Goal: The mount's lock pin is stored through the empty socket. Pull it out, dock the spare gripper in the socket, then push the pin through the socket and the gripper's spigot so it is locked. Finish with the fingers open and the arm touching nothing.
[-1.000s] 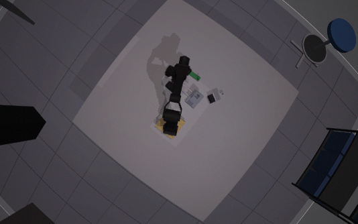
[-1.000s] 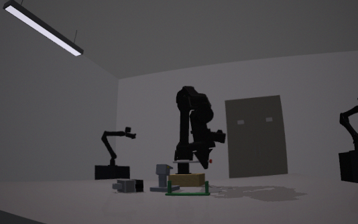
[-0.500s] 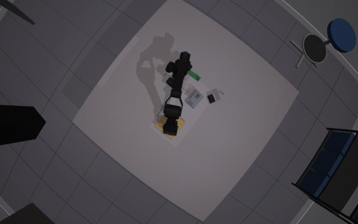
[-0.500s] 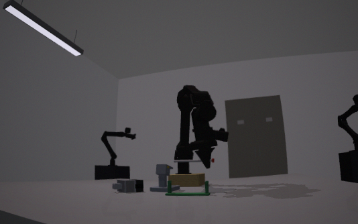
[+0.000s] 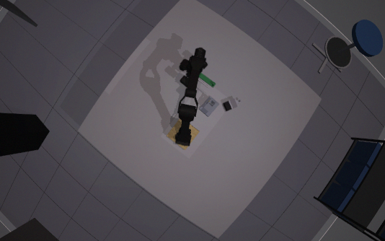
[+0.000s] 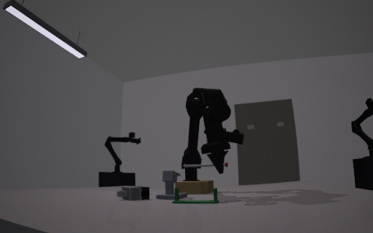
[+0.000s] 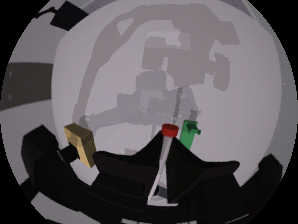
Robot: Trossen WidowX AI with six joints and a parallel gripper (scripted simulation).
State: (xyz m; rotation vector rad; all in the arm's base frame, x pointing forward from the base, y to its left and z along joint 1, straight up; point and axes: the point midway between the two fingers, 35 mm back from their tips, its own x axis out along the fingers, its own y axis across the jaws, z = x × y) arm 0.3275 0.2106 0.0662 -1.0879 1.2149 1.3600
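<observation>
The green rack is 6 cm ahead of my gripper tip, 7 cm to the right of it and 6 cm below it. Round my gripper tip: spare gripper (5 cm ahead, 31 cm to the right, 7 cm below); then grey mount (6 cm behind, 20 cm to the right, 4 cm below).
</observation>
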